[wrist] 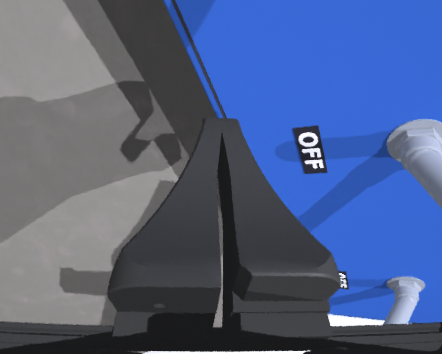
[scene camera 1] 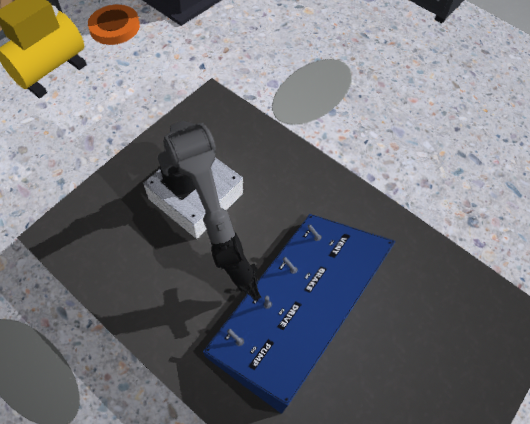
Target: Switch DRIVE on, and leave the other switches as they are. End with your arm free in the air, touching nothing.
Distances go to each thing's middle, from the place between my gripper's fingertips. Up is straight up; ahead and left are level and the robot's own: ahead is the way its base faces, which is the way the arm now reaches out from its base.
My gripper is now 13 cm short of the blue switch panel (scene camera 1: 281,342), 6 cm to the right of it and 1 cm below it.
